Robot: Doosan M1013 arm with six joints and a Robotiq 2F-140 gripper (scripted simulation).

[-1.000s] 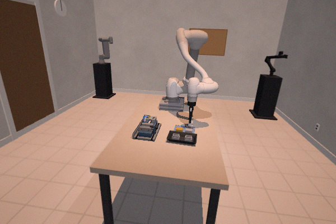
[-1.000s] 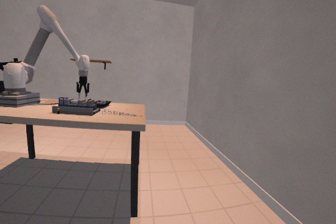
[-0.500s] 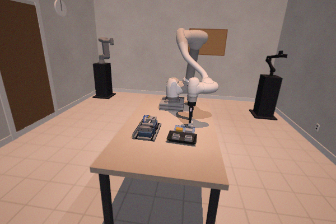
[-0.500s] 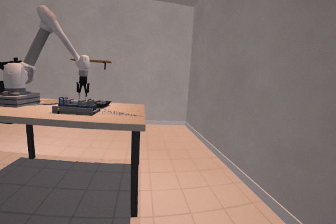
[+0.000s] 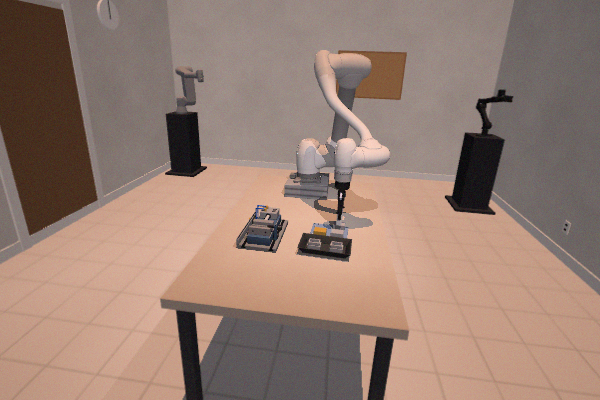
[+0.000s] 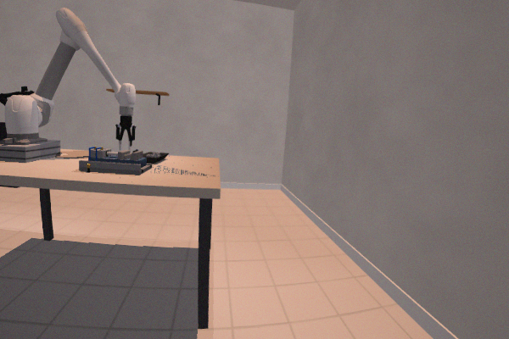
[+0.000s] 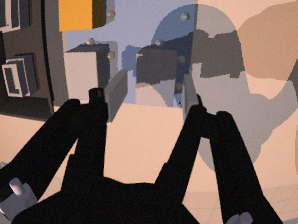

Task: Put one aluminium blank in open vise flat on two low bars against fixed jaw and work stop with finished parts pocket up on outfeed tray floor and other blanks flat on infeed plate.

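Right now the grey aluminium blank is 50 mm below my hand. The rest, counted from my hand: piston rod 100 mm ahead, 370 mm to the right; vise plate 40 mm ahead, 50 mm to the right, 80 mm below; brass blank 90 mm ahead, 90 mm to the right, 50 mm below.
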